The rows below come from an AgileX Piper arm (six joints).
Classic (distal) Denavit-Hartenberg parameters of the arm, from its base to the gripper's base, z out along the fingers. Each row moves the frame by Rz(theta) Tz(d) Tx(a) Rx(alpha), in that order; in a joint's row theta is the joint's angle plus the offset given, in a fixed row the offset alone. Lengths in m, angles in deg.
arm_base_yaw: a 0; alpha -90; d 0.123; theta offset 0
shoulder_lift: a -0.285; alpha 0; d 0; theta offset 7.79
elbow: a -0.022; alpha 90; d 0; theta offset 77.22
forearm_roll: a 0; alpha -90; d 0.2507; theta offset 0
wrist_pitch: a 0; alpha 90; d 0; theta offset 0
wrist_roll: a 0; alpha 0; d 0.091; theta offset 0
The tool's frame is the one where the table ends.
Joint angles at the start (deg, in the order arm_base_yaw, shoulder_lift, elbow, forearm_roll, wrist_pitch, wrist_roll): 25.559, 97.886, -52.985, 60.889, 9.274, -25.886
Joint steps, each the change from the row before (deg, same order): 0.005, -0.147, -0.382, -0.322, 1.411, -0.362; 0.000, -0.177, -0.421, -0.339, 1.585, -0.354; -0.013, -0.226, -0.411, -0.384, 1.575, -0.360; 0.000, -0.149, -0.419, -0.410, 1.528, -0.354; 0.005, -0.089, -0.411, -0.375, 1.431, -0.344; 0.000, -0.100, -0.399, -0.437, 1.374, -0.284; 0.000, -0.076, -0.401, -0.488, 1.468, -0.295
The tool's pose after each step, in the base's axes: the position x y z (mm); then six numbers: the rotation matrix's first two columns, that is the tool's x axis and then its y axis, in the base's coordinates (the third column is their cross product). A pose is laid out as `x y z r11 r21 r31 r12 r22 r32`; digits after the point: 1 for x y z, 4 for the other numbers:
307.5 163.4 192.4 -0.8218 0.2169 -0.5270 -0.0858 0.8671 0.4907
306.7 165.3 194.8 -0.8297 0.1973 -0.5221 -0.1066 0.8622 0.4952
305.7 167.0 197.4 -0.8366 0.1770 -0.5185 -0.1280 0.8570 0.4992
304.8 168.8 199.6 -0.8430 0.1559 -0.5148 -0.1491 0.8518 0.5022
304.1 170.4 201.5 -0.8488 0.1357 -0.5111 -0.1686 0.8467 0.5047
303.3 171.9 203.4 -0.8536 0.1157 -0.5080 -0.1875 0.8415 0.5066
302.4 173.4 205.2 -0.8586 0.0936 -0.5040 -0.2072 0.8360 0.5082

